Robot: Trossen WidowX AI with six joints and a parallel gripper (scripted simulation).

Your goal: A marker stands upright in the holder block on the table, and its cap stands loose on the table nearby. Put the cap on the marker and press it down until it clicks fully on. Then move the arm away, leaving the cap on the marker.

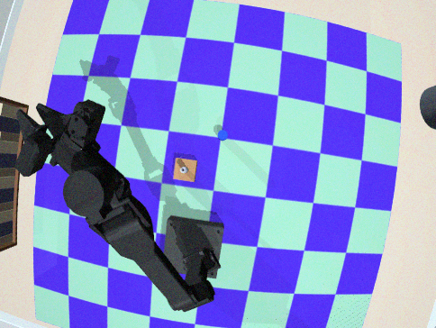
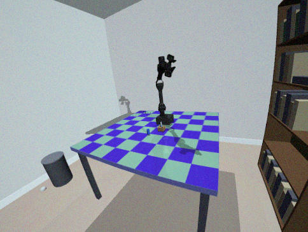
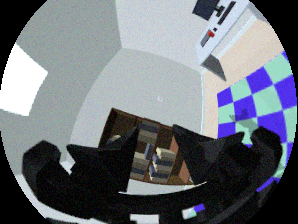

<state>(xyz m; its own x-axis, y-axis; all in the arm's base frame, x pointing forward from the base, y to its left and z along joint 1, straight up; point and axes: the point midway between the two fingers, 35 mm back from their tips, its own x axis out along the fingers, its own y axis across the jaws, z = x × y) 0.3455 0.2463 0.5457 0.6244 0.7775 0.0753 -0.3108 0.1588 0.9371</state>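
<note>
Right now my gripper tip is 320 mm to the left of the blue marker cap and 610 mm above it. Round my gripper tip: holder block 100 mm behind, 210 mm to the right, 610 mm below.
</note>
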